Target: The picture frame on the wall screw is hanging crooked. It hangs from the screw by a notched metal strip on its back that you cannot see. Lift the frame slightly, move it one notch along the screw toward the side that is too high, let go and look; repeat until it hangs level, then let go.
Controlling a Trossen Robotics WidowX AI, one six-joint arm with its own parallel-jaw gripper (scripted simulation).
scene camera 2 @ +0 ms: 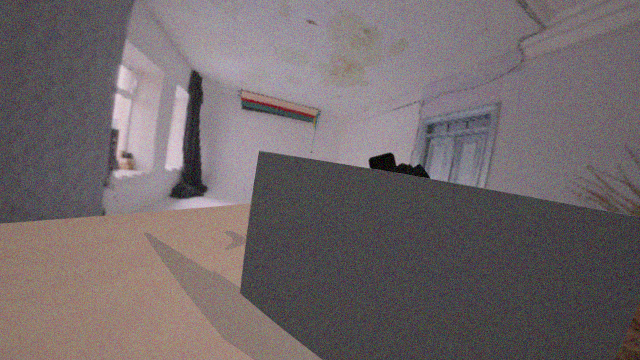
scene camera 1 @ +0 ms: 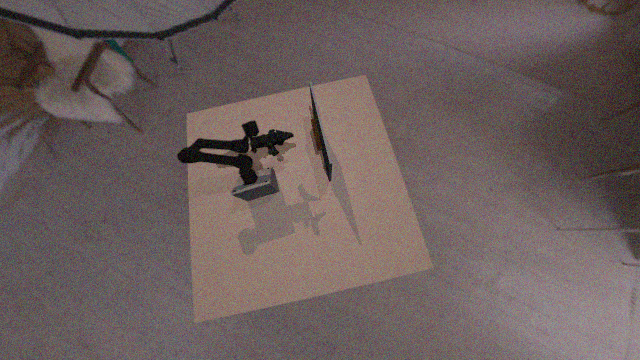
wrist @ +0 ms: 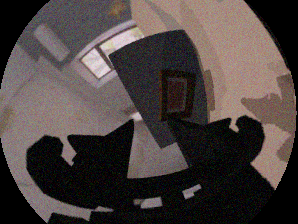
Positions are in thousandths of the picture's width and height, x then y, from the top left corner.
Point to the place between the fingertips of my gripper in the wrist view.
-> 505, 538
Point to a wall panel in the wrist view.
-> At 461, 288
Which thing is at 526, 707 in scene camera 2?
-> A wall panel.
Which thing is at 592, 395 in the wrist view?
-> A picture frame.
